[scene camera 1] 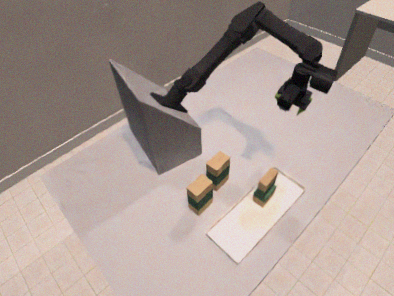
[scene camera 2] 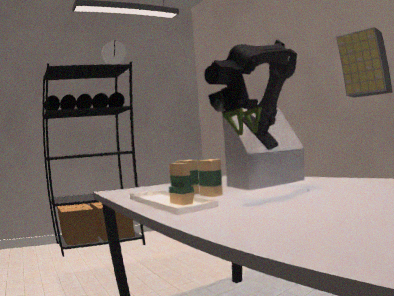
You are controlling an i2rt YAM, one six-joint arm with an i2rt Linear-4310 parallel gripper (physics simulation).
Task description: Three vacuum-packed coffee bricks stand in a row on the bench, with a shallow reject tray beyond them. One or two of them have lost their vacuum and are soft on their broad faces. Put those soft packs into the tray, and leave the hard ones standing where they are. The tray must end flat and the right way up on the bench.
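Frame: origin at the arm's base, x left, y back, z up, level; centimetres.
Where they show: gripper, fingertip midpoint: (scene camera 2: 248, 134); arm's base at its link origin: (scene camera 1: 169, 104) (scene camera 2: 259, 132).
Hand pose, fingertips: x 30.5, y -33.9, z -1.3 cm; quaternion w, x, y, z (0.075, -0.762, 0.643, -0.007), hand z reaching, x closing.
Observation:
Things, the pixels of their top centre, and the offset from my fingertips. Level surfaces: height alone.
- coffee brick at its top centre: (scene camera 2: 178, 163) (scene camera 1: 268, 176) dx -24.3, dy -10.6, dz -8.0 cm
- shallow white tray at its top centre: (scene camera 2: 167, 197) (scene camera 1: 259, 208) dx -30.0, dy -13.1, dz -20.2 cm
- second brick at its top centre: (scene camera 1: 218, 160) (scene camera 2: 208, 159) dx -31.4, dy +6.6, dz -8.3 cm
- third brick at its top centre: (scene camera 1: 199, 184) (scene camera 2: 186, 160) dx -43.2, dy +3.7, dz -8.3 cm
- bench at its surface level: dz -22.4 cm
One coffee brick (scene camera 1: 265, 188) (scene camera 2: 181, 183), tan with a green band, stands on the shallow white tray (scene camera 1: 236, 244) (scene camera 2: 150, 200), near one end; its lower green part bulges out. The tray lies flat, right way up. A second brick (scene camera 1: 218, 171) (scene camera 2: 210, 177) and a third brick (scene camera 1: 200, 195) (scene camera 2: 194, 170) stand upright on the bench between tray and robot base, a small gap apart. In the scene camera 2 view the third is partly hidden behind the brick on the tray. My gripper (scene camera 1: 290, 105) (scene camera 2: 248, 131) is open and empty, high above the bench, away from bricks and tray.
The grey wedge-shaped robot base (scene camera 1: 167, 132) (scene camera 2: 265, 167) stands on the bench (scene camera 1: 130, 245) (scene camera 2: 300, 220) behind the two standing bricks. The tray lies near the bench's far edge. A shelf rack (scene camera 2: 87, 72) stands beyond the bench, and a pale table (scene camera 1: 354, 42) stands at the upper right.

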